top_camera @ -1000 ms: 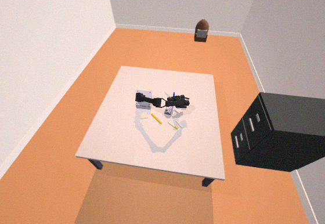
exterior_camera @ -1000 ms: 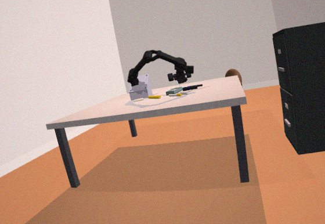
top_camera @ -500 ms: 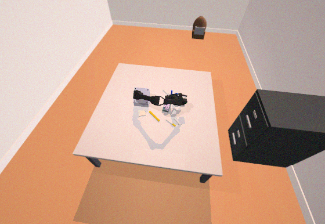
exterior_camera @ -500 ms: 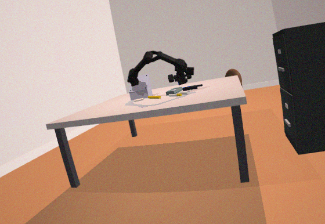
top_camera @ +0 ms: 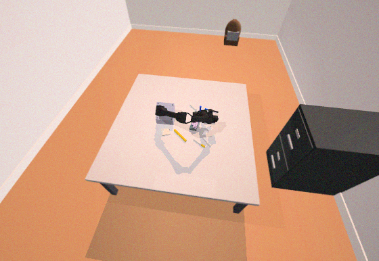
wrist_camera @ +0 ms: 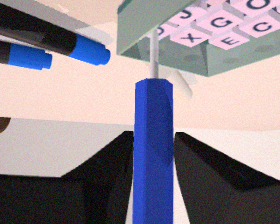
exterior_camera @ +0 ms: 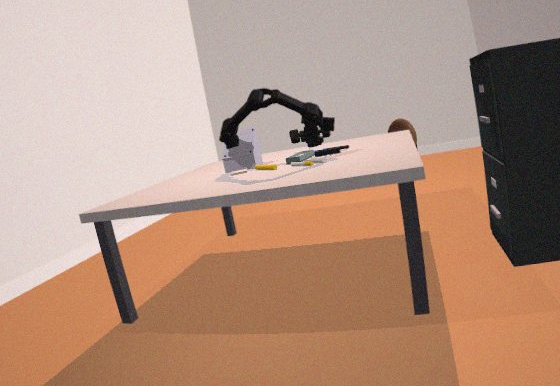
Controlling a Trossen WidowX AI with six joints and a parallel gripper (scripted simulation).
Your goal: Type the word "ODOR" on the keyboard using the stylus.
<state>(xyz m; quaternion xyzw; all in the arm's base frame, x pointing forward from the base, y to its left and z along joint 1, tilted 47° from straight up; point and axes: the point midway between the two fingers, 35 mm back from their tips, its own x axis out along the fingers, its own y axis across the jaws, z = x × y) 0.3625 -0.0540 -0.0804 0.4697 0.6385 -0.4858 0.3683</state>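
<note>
My gripper tip is now 90 mm short of the black marker, 80 mm to the left of it and 60 mm above it. Also, from my gripper tip: notepad (320 mm behind, 200 mm to the right, 70 mm below); blue stylus (10 mm below); yellow pencil (190 mm behind, 240 mm to the right, 60 mm below).
</note>
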